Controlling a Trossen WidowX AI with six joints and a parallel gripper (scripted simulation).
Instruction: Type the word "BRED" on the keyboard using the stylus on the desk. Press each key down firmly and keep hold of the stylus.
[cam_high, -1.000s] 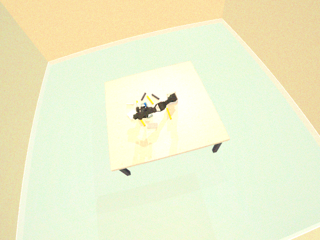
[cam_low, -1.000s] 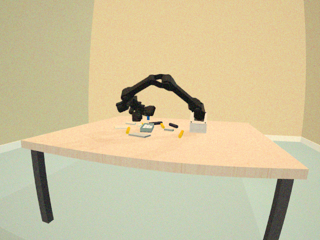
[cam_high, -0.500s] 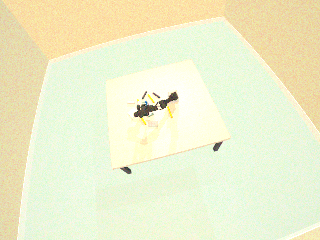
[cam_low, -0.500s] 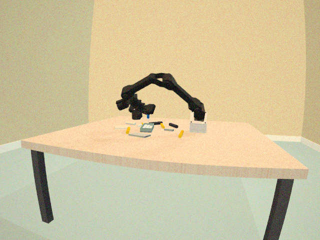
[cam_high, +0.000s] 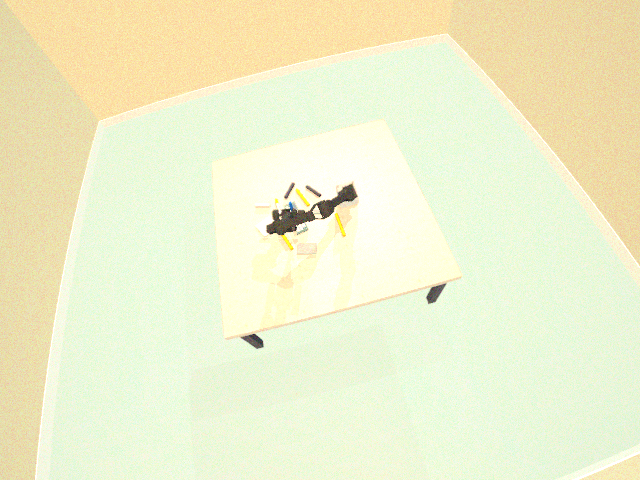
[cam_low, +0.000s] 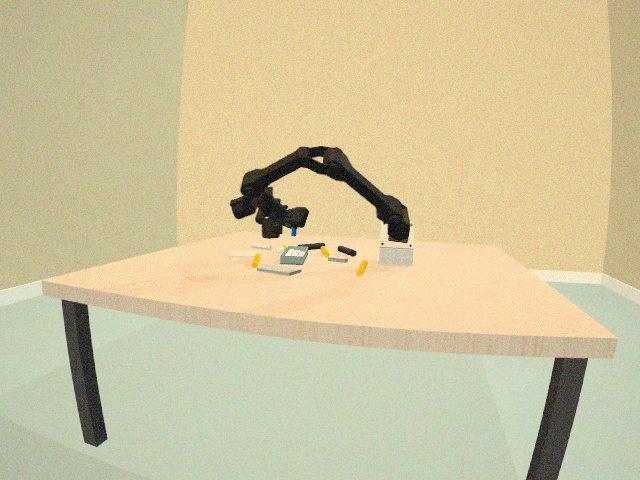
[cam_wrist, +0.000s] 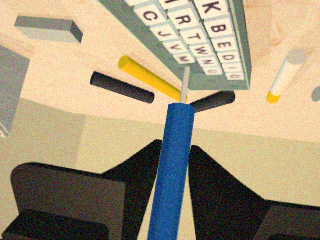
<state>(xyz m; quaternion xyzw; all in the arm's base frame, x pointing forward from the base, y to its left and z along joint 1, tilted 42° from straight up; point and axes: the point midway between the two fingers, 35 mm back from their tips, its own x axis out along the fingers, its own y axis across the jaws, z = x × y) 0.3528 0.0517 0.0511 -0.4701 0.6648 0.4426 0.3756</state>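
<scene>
My gripper tip is 9 cm short of the white-and-yellow pen, 13 cm to the left of it and 10 cm above it. Also, from my gripper tip: blue stylus 1 cm below.
</scene>
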